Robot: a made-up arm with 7 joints. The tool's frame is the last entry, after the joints. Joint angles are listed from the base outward. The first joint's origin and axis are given. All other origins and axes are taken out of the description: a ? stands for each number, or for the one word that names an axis. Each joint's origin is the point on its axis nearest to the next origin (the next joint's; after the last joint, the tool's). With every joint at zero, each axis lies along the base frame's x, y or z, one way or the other. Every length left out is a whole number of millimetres.
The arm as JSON. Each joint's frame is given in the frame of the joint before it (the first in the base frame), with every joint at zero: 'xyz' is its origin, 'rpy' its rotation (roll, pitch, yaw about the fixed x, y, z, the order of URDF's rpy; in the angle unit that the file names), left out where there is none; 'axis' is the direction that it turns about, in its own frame. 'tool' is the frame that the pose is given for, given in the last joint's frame.
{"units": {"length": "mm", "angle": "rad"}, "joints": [
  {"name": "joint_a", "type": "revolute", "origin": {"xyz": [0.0, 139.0, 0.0]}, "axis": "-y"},
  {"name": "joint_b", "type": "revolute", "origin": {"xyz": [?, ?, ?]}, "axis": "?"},
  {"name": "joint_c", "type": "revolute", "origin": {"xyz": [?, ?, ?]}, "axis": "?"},
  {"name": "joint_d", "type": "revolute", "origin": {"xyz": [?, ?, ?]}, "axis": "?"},
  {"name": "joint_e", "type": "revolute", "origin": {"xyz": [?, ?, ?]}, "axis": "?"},
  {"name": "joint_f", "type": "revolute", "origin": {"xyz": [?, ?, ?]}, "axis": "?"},
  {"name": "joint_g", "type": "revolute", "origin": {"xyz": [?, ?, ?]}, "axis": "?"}
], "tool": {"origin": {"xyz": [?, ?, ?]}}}
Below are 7 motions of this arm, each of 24 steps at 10 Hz.
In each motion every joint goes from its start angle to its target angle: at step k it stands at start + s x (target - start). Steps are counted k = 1, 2, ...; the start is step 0. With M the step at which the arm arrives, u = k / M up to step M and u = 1 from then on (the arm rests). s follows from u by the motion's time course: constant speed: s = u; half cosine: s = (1 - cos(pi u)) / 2; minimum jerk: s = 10 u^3 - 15 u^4 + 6 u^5.
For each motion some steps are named. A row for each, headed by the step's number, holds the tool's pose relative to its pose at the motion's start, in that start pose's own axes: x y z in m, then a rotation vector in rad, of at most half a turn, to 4 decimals.
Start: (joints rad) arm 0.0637 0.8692 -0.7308 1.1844 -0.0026 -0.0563 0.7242
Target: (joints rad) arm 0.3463 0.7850 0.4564 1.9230 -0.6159 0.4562 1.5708
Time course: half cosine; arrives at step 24
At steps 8, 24:
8: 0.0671 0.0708 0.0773 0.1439 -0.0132 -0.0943
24: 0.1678 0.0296 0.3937 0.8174 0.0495 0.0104

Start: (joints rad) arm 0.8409 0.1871 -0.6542 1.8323 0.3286 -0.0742 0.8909
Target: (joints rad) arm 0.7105 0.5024 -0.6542 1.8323 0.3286 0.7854 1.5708
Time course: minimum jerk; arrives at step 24
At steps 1, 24:
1: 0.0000 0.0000 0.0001 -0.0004 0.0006 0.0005
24: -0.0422 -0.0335 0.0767 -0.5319 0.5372 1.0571

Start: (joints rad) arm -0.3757 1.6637 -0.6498 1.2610 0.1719 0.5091 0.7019
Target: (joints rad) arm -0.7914 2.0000 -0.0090 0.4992 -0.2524 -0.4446 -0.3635
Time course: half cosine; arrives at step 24
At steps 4, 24:
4: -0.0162 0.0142 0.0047 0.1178 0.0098 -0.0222
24: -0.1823 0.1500 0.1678 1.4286 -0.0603 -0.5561

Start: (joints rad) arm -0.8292 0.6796 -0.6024 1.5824 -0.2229 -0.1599 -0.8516
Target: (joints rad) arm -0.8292 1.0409 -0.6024 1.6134 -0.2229 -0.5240 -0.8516
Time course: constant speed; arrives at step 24
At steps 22, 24:
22: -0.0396 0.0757 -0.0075 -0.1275 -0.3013 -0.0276
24: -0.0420 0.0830 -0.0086 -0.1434 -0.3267 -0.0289

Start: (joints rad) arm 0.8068 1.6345 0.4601 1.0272 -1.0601 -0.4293 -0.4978
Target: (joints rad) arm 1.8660 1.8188 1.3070 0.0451 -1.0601 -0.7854 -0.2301
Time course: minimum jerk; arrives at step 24
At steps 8, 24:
8: -0.1012 0.0268 0.0682 0.0329 0.3730 0.0198
24: -0.1029 -0.0389 0.3608 0.6701 1.4131 0.7065

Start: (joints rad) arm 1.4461 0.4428 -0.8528 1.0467 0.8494 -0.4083 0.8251
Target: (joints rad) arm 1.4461 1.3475 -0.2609 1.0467 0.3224 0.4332 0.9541
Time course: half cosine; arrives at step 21
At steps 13, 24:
13: 0.1880 0.0837 0.2509 0.5499 0.8039 -0.0735
24: 0.3200 0.0592 0.3272 0.9347 1.0731 -0.0663

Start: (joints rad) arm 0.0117 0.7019 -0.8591 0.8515 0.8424 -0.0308 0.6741
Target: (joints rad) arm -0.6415 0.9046 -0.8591 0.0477 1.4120 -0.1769 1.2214
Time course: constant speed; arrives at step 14
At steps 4, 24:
4: -0.1182 0.0152 0.0770 0.0595 0.1379 0.2692
24: -0.2540 -0.0361 0.3780 0.4029 0.4029 0.6295

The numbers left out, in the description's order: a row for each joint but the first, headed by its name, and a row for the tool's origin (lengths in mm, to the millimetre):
joint_b: xyz 0.0 0.0 0.0, axis +x
joint_c: xyz 0.0 0.0 -225.0, axis +z
joint_d: xyz 0.0 0.0 0.0, axis -y
joint_e: xyz 0.0 0.0 -296.0, axis +z
joint_f: xyz 0.0 0.0 0.0, axis +y
joint_g: xyz 0.0 0.0 0.0, axis -x
tool: xyz 0.0 0.0 0.0

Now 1 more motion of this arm.
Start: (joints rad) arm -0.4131 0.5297 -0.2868 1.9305 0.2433 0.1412 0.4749
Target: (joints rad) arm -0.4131 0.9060 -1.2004 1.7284 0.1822 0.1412 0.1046
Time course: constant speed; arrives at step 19
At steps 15, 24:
15: -0.1207 -0.1427 0.0320 -0.3630 0.5150 -0.0054
24: -0.1485 -0.1766 0.0737 -0.4565 0.6638 -0.0257

